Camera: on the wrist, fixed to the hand. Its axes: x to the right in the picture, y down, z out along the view.
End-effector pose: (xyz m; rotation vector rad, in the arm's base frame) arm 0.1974 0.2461 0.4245 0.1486 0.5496 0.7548
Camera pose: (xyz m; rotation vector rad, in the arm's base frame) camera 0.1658 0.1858 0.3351 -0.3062 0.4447 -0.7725
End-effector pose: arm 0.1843 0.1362 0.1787 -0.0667 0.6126 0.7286
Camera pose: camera 0.1569 0.0571 0.1037 -0.5047 0.3380 -0.7865
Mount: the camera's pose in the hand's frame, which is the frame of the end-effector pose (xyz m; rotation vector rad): -0.0227 -0.0531 -0.0964 -0.0417 -0.0403 -1.5780
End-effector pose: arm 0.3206 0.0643 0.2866 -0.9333 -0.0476 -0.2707
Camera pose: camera 0.2780 -0.0379 0.2673 -0.7632 -0.8336 -1.7040
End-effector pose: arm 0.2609 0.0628 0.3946 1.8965 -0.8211 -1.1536
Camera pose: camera 0.3473 0.1344 0.3887 -2.2440 -0.9214 1.8478
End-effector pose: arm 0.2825 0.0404 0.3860 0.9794 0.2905 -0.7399
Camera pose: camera 0.2392 0.1125 0.3115 0.5341 1.0763 -2.1464
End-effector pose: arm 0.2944 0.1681 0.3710 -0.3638 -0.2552 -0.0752
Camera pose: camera 0.2887 0.0844 0.2962 -0.1274 -0.5308 -1.6260
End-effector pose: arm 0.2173 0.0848 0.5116 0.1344 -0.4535 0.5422
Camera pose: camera 0.2646 0.0522 0.4150 0.4031 -0.2776 -1.0187
